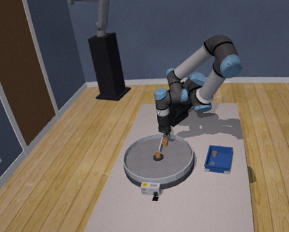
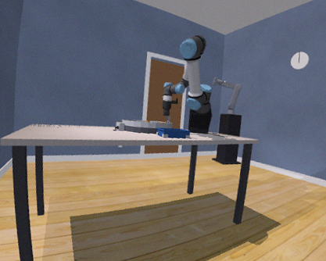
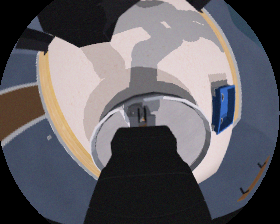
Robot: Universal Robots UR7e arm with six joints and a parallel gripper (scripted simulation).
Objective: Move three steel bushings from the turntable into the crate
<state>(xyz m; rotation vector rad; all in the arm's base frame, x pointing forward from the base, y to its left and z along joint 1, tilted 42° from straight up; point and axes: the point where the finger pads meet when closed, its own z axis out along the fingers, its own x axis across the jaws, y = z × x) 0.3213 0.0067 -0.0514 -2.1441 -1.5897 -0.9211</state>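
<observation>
Now: hand 8 cm short of the blue crate, 35 cm to the right of it and 7 cm above it. Round my hand: round grey turntable 18 cm ahead, 4 cm below.
</observation>
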